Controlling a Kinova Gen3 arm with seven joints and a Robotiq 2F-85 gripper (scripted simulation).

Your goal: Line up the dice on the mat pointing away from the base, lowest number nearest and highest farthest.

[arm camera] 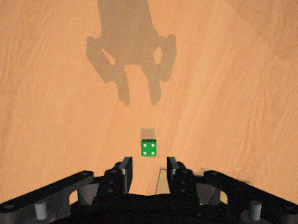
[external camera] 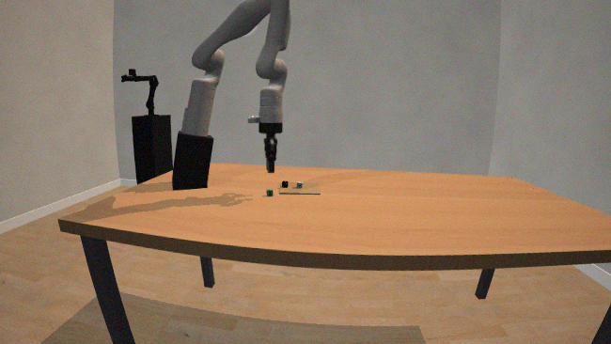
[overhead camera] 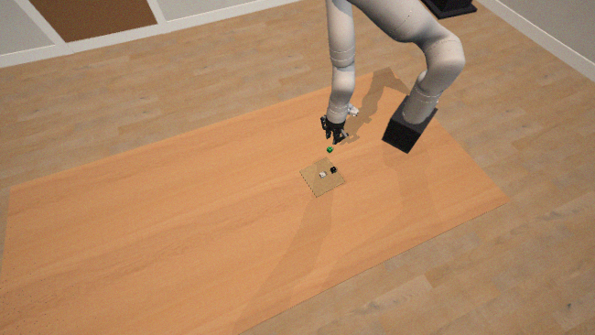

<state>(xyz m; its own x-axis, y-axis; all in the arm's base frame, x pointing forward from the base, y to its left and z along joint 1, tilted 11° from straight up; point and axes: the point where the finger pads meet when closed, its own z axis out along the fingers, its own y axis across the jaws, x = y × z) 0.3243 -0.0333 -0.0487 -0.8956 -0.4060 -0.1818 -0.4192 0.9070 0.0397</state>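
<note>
My gripper is now 9 cm above the green die. The rest, counted from my hand: white die: 11 cm to the left, 9 cm below, 7 cm ahead; black die: 10 cm to the left, 9 cm below, 2 cm ahead; tan mat: 11 cm to the left, 10 cm below, 7 cm ahead.
</note>
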